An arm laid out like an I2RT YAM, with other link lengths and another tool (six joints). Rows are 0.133 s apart.
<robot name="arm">
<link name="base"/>
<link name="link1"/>
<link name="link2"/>
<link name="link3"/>
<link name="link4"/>
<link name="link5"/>
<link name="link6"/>
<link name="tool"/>
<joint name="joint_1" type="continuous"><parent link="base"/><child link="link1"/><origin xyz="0.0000 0.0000 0.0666"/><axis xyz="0 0 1"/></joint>
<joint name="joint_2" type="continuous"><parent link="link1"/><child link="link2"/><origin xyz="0.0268 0.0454 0.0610"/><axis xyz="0 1 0"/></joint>
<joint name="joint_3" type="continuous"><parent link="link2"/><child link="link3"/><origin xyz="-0.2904 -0.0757 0.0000"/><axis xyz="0 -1 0"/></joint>
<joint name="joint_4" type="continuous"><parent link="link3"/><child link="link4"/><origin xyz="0.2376 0.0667 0.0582"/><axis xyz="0 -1 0"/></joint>
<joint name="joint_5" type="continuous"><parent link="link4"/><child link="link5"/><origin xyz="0.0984 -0.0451 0.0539"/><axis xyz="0 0 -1"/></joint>
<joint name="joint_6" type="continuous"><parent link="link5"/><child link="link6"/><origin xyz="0.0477 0.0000 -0.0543"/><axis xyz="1 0 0"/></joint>
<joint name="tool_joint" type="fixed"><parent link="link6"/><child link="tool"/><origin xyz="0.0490 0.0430 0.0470" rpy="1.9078 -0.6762 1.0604"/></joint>
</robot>
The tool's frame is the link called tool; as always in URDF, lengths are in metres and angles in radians. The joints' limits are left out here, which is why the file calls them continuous.
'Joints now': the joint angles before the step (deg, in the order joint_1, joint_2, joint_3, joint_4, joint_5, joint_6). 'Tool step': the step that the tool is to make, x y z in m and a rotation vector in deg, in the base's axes. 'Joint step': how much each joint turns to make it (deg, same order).
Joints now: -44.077 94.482 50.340 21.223 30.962 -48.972
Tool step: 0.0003 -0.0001 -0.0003 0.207 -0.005 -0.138
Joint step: 0.044 0.066 0.173 -0.374 0.108 0.246
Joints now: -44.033 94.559 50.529 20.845 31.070 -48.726
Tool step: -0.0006 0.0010 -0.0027 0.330 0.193 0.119
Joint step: 0.000 0.054 -0.322 -0.021 -0.150 0.055
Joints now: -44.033 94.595 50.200 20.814 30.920 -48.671
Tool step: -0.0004 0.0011 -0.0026 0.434 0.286 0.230
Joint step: -0.001 0.051 -0.181 -0.281 -0.257 0.012
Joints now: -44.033 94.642 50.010 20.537 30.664 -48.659
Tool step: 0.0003 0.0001 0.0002 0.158 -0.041 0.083
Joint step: 0.001 -0.001 0.148 -0.287 -0.133 0.112
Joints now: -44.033 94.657 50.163 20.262 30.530 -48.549
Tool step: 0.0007 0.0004 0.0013 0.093 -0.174 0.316
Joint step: 0.006 -0.090 0.203 -0.259 -0.360 0.051
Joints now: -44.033 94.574 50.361 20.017 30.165 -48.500
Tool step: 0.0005 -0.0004 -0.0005 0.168 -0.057 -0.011
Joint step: -0.009 0.168 0.153 -0.145 -0.064 0.170
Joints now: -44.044 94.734 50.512 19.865 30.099 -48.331
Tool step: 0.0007 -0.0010 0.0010 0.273 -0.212 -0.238
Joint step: -0.014 0.104 0.511 -0.679 0.061 0.469
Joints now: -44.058 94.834 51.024 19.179 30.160 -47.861
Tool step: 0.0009 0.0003 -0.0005 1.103 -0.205 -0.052
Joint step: 0.022 0.093 0.716 -1.749 -0.331 1.014
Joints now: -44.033 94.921 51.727 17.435 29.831 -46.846
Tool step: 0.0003 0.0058 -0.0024 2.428 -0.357 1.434
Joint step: 0.003 -0.452 0.304 -2.809 -2.176 1.294
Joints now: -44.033 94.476 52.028 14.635 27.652 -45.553
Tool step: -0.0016 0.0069 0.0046 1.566 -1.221 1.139
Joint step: 0.004 -1.505 -0.113 -2.208 -1.934 1.346
